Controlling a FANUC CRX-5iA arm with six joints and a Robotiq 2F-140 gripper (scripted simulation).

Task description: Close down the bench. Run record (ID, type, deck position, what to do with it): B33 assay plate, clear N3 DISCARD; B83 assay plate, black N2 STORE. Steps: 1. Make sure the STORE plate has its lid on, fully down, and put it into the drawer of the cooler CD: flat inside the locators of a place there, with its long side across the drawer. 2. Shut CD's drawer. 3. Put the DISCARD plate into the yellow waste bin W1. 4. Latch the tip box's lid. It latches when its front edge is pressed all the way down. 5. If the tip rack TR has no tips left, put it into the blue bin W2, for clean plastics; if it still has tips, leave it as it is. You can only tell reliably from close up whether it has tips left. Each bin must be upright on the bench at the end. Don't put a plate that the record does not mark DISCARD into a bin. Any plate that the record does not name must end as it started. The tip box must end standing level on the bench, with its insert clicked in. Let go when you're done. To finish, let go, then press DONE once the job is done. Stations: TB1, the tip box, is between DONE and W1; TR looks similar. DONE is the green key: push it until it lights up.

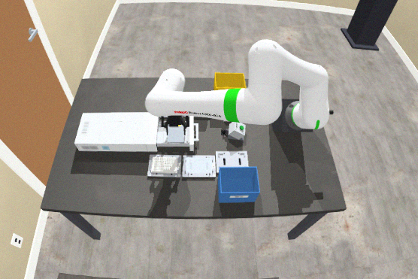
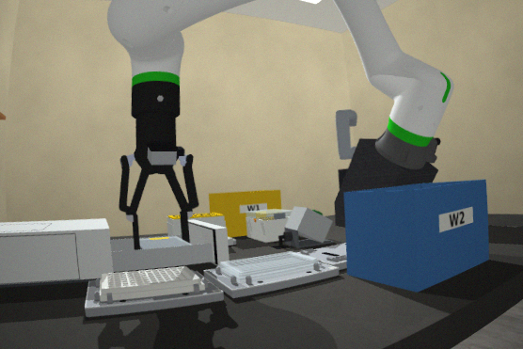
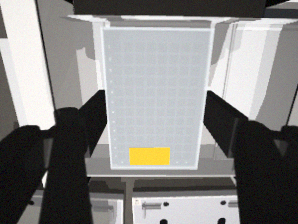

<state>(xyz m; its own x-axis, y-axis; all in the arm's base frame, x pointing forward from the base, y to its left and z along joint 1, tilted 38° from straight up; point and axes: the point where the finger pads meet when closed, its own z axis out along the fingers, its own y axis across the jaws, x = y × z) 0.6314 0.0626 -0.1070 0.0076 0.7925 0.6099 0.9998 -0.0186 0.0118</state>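
My hand is 20 mm above the translucent plate lid. From my hand the other things lie so: cooler CD: 180 mm ahead, 20 mm below; then cooler drawer: 40 mm ahead, 20 mm below; then black assay plate: 20 mm below.
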